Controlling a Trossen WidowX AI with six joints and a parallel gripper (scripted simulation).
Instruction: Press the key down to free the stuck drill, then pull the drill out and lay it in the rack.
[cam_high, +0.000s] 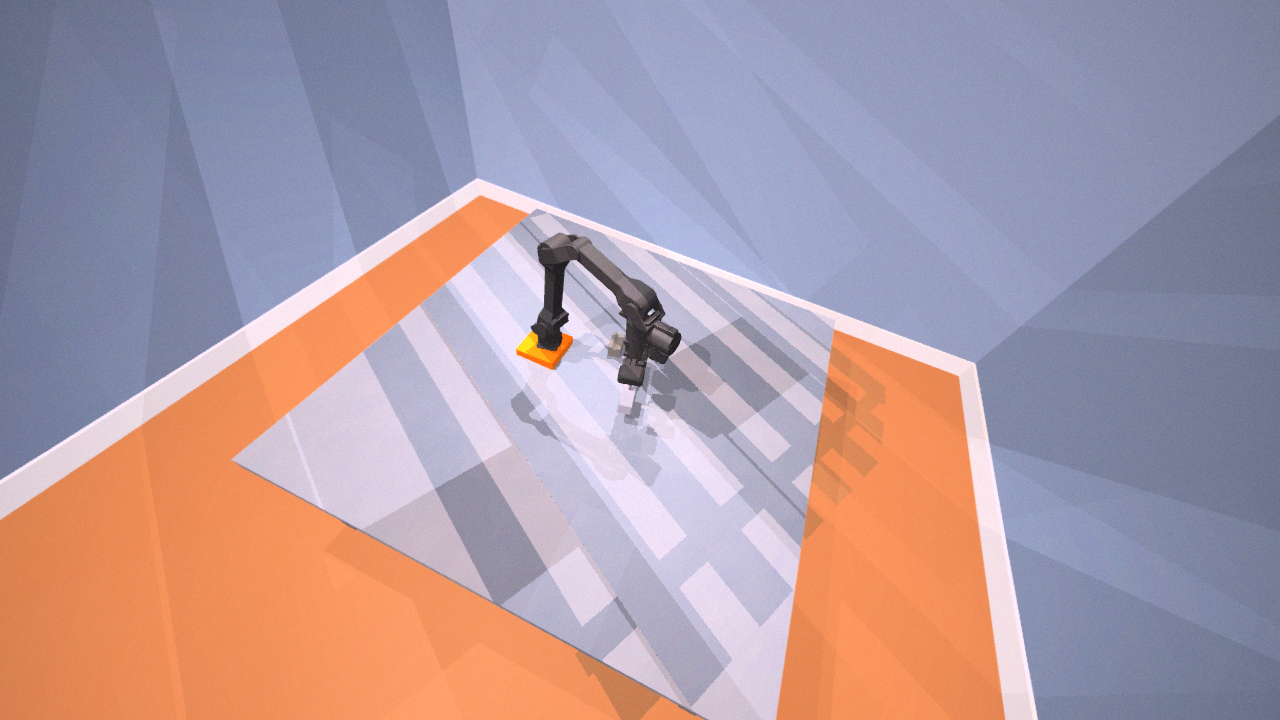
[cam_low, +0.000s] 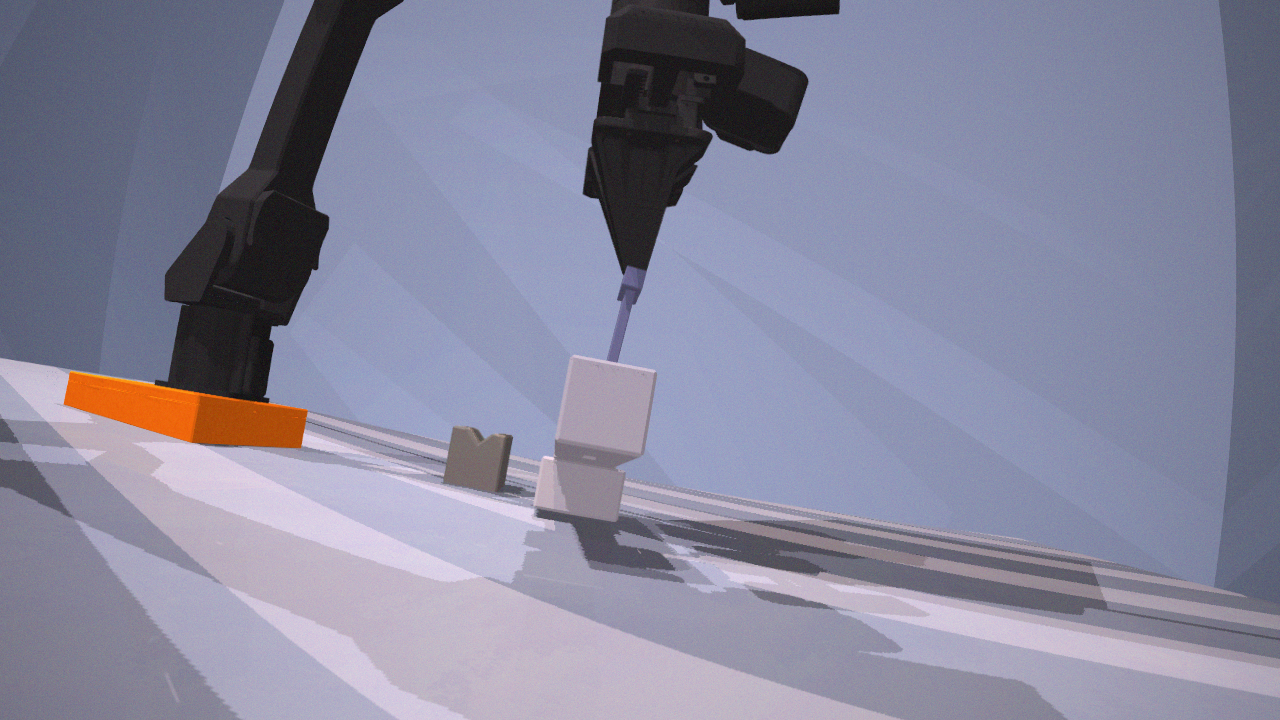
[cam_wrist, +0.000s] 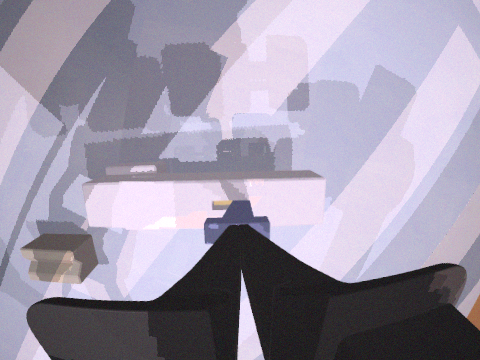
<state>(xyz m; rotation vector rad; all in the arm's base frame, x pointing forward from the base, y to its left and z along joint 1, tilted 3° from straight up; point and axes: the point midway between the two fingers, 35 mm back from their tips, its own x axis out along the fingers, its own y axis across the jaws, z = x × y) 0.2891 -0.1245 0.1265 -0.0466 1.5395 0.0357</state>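
Right now my gripper tip is 10 mm past the drill, 50 mm to the right of it and 80 mm above it. Also, from my gripper tip: v-notched rack 90 mm behind, 190 mm to the left, 120 mm below; then thin blue key 30 mm below; then housing 10 mm behind, 30 mm to the left, 90 mm below.
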